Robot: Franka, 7 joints.
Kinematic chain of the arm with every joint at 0, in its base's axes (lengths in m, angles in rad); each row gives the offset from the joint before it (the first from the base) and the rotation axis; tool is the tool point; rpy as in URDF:
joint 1: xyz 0 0 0.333 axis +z
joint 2: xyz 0 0 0 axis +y
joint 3: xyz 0 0 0.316 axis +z
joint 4: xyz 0.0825 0 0 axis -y
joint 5: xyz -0.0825 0 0.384 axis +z
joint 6: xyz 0 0 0 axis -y
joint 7: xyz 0.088 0 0 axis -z
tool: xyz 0 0 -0.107 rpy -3.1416 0 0
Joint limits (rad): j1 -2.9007..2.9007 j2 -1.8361..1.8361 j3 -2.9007..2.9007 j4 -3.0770..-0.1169 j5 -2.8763..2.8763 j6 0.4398..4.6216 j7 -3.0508..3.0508
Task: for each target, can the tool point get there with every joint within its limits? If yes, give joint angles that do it. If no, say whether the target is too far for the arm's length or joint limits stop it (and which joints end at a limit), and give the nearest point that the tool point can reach.
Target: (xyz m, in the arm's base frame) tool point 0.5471 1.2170 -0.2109
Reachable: no: too far | nearest point 0.3257 0.7246 0.0092 | short by 0.583 m
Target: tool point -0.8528 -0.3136 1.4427
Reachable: no: too far | nearest point -0.5101 -0.1876 0.9968 | short by 0.576 m
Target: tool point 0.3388 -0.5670 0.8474
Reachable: yes | joints -1.6353 1.0265 2.0262 -0.9312 0.3712 2.9184 1.7081
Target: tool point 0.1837 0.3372 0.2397
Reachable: yes | joints -1.4954 -0.4550 2.3121 -2.2650 0.8393 0.9369 -1.3143
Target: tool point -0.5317 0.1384 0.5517
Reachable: yes | joints 0.7467 -1.3145 1.5438 -1.5567 2.0341 4.0234 1.6582
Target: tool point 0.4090 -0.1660 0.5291
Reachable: yes | joints 0.9169 -0.4364 -1.1411 -2.5673 0.0401 4.1563 1.4290
